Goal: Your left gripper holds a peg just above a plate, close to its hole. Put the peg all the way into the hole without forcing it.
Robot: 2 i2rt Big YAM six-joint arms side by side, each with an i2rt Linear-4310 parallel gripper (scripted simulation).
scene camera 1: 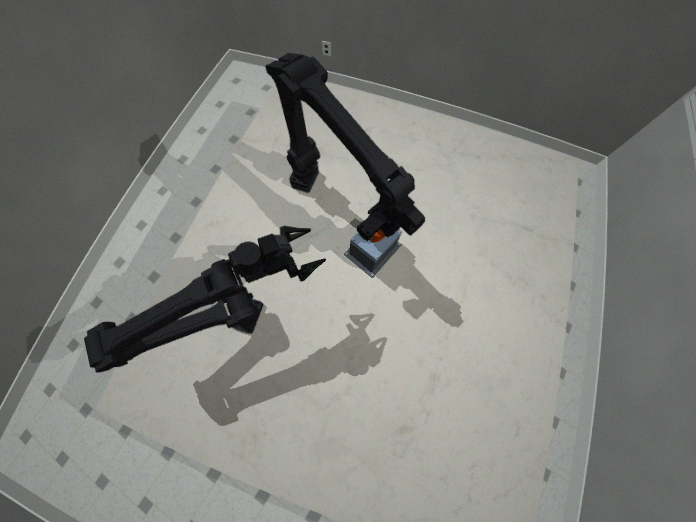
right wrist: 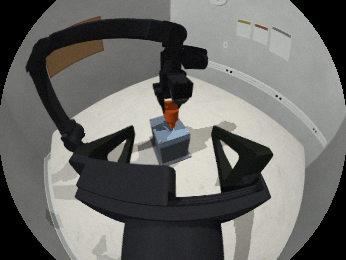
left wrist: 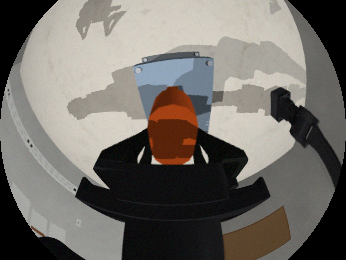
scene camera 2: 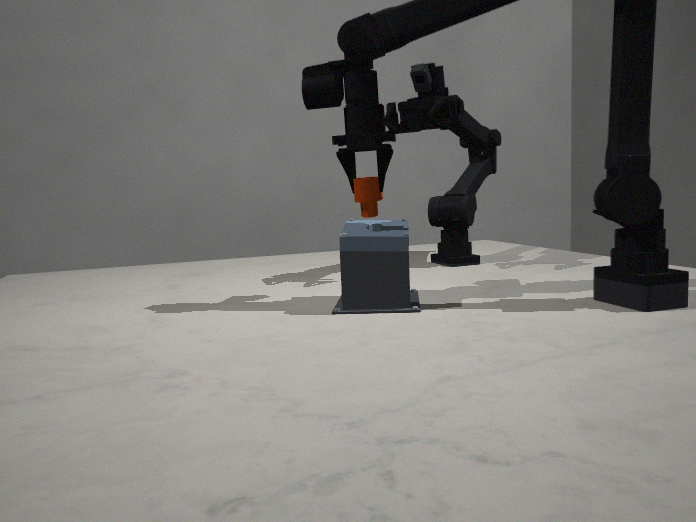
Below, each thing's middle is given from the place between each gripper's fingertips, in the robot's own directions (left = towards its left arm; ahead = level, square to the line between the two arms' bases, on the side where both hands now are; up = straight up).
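Labels:
My left hand is 10 mm past the plate (scene camera 2: pixel 362 235) and 90 mm above it. From my left hand, the flanged base (scene camera 2: pixel 372 282) is 10 mm behind and 130 mm below, while the orange peg (scene camera 2: pixel 366 190) is 20 mm below my left hand.
My right gripper (scene camera 2: pixel 406 119) is 17 cm to the right of the orange peg, 15 cm short of it and 16 cm above it. Counted from my right hand, the flanged base is 17 cm to the left, 15 cm ahead and 27 cm below. The plate is 17 cm to the left of my right hand, 15 cm ahead of it and 22 cm below it.

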